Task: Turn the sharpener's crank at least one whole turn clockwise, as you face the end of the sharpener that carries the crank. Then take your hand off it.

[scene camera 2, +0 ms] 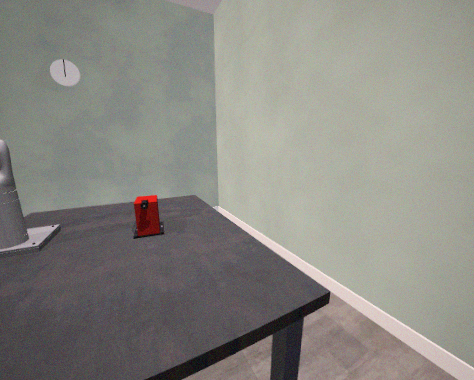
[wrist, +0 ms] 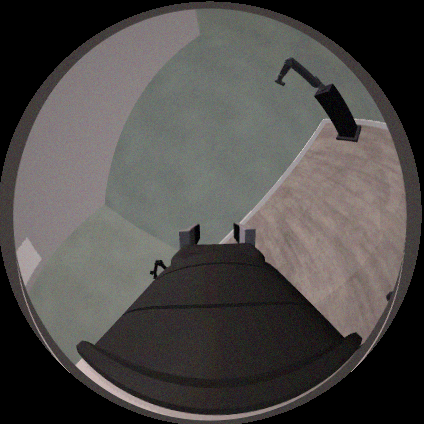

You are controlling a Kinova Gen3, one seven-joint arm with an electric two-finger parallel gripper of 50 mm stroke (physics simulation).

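The sharpener (scene camera 2: 153,217) is a red upright box on a dark base plate, standing on the dark table (scene camera 2: 200,280) toward its back right in the scene view. A small black crank part (scene camera 2: 144,204) shows near the top of its front face, with a dark patch below it; whether that patch is the crank's arm or a shadow I cannot tell. My gripper (wrist: 216,230) is open and empty in the wrist view, with wall and floor beyond its fingers. The gripper does not show in the scene view, and the sharpener does not show in the wrist view.
Part of the robot's grey arm (scene camera 2: 12,217) stands on a base plate (scene camera 2: 46,235) at the left edge of the scene view. A round clock (scene camera 2: 65,72) hangs on the green wall. In the wrist view a black pedestal (wrist: 337,112) carrying a jointed arm stands far off.
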